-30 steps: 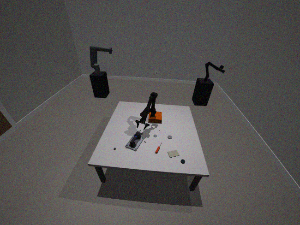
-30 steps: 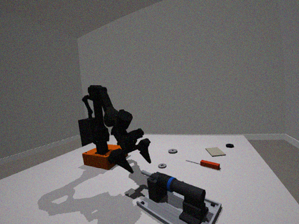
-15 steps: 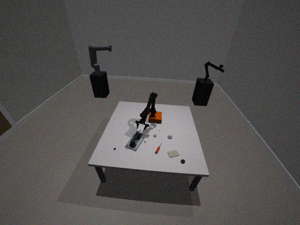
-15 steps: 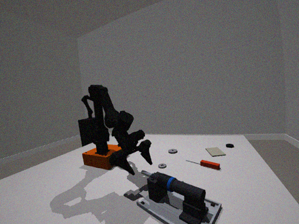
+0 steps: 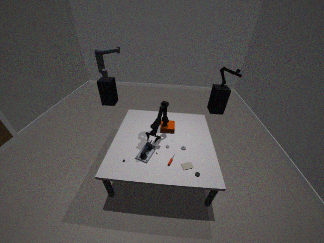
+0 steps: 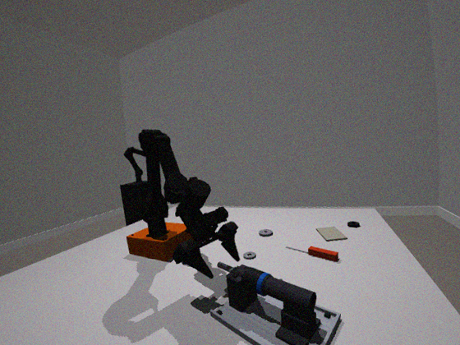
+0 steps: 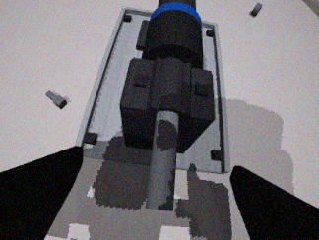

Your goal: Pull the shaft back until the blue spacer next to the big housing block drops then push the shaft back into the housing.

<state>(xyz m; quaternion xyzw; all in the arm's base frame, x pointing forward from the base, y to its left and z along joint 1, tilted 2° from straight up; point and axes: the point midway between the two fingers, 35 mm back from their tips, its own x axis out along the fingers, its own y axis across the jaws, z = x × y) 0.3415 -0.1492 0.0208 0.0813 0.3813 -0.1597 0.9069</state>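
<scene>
My gripper tip is 50 mm short of the grey shaft and 20 mm to the left of it. Round my gripper tip: black ring (520 mm to the left, 360 mm ahead, 70 mm below); beige tile (430 mm to the left, 260 mm ahead, 70 mm below); blue spacer (110 mm ahead, 40 mm to the right).
</scene>
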